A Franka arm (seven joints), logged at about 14 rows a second.
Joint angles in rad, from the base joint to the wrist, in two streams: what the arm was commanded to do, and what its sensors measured. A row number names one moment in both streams.
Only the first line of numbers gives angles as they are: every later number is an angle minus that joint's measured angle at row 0.
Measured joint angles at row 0: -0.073 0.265 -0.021 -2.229 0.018 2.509 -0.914
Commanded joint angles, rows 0 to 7: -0.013 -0.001 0.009 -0.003 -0.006 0.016 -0.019; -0.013 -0.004 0.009 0.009 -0.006 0.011 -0.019; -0.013 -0.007 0.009 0.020 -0.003 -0.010 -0.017; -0.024 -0.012 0.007 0.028 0.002 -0.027 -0.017; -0.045 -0.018 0.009 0.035 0.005 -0.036 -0.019; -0.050 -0.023 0.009 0.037 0.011 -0.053 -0.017; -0.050 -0.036 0.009 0.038 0.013 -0.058 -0.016; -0.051 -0.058 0.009 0.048 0.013 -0.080 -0.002
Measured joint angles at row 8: -0.037 -0.010 0.000 0.035 0.002 -0.031 -0.004
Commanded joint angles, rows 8 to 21: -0.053 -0.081 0.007 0.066 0.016 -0.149 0.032; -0.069 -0.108 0.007 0.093 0.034 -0.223 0.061; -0.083 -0.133 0.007 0.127 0.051 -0.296 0.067; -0.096 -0.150 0.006 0.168 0.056 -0.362 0.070; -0.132 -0.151 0.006 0.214 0.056 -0.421 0.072; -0.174 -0.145 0.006 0.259 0.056 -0.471 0.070; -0.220 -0.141 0.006 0.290 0.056 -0.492 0.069; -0.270 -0.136 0.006 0.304 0.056 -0.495 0.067; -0.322 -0.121 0.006 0.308 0.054 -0.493 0.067; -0.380 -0.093 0.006 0.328 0.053 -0.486 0.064; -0.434 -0.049 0.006 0.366 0.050 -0.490 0.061; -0.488 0.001 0.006 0.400 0.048 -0.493 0.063; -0.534 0.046 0.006 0.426 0.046 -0.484 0.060; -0.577 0.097 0.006 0.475 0.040 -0.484 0.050
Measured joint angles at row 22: -0.501 -0.025 -0.010 0.354 0.039 -0.471 0.059
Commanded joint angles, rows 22 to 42: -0.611 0.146 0.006 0.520 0.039 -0.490 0.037; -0.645 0.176 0.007 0.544 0.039 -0.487 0.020; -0.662 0.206 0.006 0.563 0.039 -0.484 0.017; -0.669 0.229 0.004 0.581 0.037 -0.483 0.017; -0.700 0.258 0.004 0.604 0.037 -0.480 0.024; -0.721 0.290 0.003 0.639 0.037 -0.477 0.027; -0.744 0.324 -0.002 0.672 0.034 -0.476 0.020; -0.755 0.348 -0.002 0.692 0.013 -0.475 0.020; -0.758 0.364 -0.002 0.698 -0.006 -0.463 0.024; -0.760 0.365 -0.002 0.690 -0.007 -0.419 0.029; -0.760 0.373 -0.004 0.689 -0.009 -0.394 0.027; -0.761 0.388 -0.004 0.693 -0.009 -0.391 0.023; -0.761 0.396 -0.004 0.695 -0.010 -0.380 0.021; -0.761 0.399 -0.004 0.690 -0.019 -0.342 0.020; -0.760 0.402 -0.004 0.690 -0.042 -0.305 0.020; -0.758 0.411 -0.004 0.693 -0.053 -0.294 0.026; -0.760 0.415 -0.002 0.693 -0.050 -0.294 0.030; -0.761 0.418 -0.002 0.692 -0.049 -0.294 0.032; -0.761 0.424 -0.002 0.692 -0.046 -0.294 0.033; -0.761 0.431 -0.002 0.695 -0.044 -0.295 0.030; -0.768 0.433 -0.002 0.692 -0.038 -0.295 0.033
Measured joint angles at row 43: -0.756 0.411 -0.008 0.665 -0.035 -0.296 0.024
